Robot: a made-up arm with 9 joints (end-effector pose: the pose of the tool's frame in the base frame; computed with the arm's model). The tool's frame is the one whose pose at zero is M.
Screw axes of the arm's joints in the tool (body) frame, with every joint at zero. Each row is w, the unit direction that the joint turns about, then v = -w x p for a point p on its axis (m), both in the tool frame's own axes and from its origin. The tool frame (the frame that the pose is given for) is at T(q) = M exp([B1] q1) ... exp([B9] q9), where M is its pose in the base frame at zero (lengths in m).
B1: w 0 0 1 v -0.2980 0.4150 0.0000
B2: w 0 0 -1 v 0.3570 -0.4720 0.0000
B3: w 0 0 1 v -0.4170 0.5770 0.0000
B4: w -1 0 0 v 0.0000 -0.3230 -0.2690
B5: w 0 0 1 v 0.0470 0.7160 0.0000
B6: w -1 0 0 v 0.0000 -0.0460 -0.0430
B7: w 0 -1 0 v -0.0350 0.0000 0.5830
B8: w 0 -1 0 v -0.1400 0.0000 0.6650
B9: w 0 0 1 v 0.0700 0.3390 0.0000
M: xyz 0.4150 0.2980 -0.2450 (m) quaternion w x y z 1 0 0 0
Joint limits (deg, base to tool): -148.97..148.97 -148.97..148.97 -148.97..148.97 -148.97..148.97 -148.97..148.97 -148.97..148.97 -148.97..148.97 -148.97..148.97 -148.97..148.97
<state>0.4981 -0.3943 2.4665 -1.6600 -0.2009 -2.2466 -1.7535 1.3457 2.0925</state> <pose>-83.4 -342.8 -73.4 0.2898 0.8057 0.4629 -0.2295</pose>
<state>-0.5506 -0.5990 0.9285 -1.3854 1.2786 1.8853 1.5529 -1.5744 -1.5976</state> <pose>-438.7 146.7 822.3 0.7341 0.5081 -0.3544 -0.2781</pose>
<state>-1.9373 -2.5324 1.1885 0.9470 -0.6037 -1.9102 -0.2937 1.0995 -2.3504</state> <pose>-102.4 -240.8 -379.1 0.5773 0.3440 0.6301 -0.3891</pose>
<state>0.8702 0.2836 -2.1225 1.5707 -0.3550 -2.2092 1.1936 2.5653 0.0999</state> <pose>294.6 62.3 -728.3 0.5388 0.6406 0.5440 -0.0575</pose>
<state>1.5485 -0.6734 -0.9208 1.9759 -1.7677 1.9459 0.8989 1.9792 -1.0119</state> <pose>192.5 -424.5 -528.0 0.1119 0.5570 0.6765 -0.4687</pose>
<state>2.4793 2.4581 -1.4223 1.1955 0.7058 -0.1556 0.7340 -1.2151 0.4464</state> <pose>-55.4 -419.8 -1046.1 0.7261 0.0106 0.6560 -0.2057</pose>
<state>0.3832 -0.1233 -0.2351 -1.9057 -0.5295 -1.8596 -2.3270 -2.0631 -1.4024</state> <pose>-659.0 356.6 369.4 0.6233 -0.0364 -0.4044 0.6683</pose>
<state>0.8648 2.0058 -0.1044 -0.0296 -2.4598 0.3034 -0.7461 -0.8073 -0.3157</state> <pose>396.5 666.2 -859.4 0.3989 -0.7073 -0.0296 0.5829</pose>
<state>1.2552 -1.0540 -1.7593 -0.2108 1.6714 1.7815 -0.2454 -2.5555 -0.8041</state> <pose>441.9 198.4 66.3 0.6378 -0.5990 -0.0172 -0.4837</pose>
